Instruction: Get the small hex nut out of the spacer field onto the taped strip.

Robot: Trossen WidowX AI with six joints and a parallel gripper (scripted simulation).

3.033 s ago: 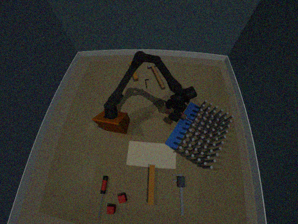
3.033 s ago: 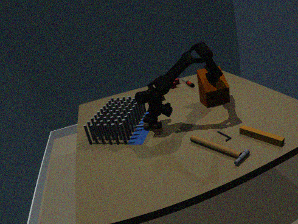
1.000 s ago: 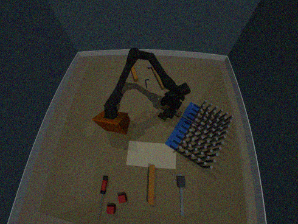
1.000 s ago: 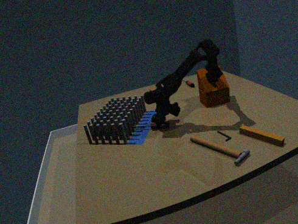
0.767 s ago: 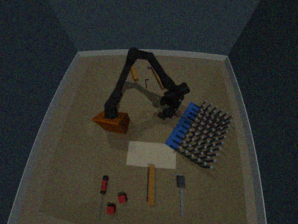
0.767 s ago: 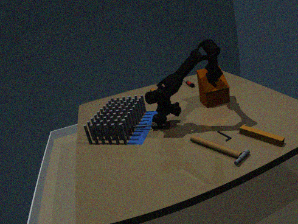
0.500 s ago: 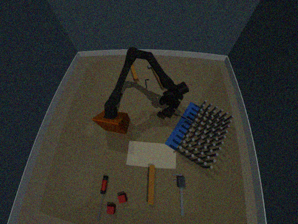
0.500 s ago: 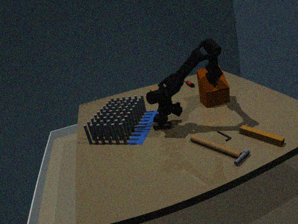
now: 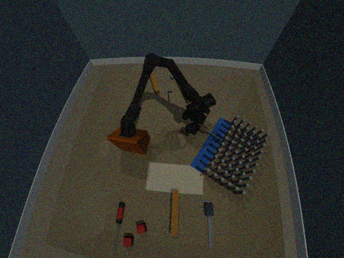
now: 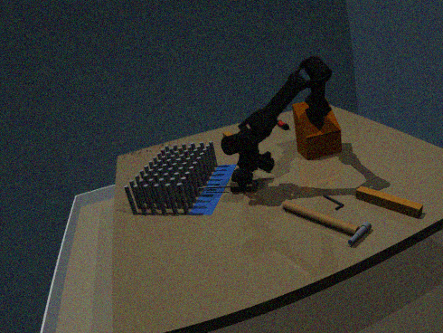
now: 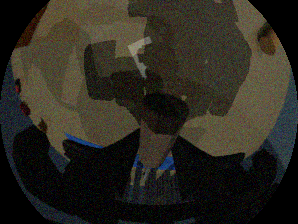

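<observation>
Right now my gripper tip is 9 cm short of the hook tool and 4 cm to the left of it. From my gripper tip the other things lie so: blue taped strip 9 cm ahead, 8 cm to the right, 1 cm below; hex key 24 cm behind, 23 cm to the left, 1 cm below.
</observation>
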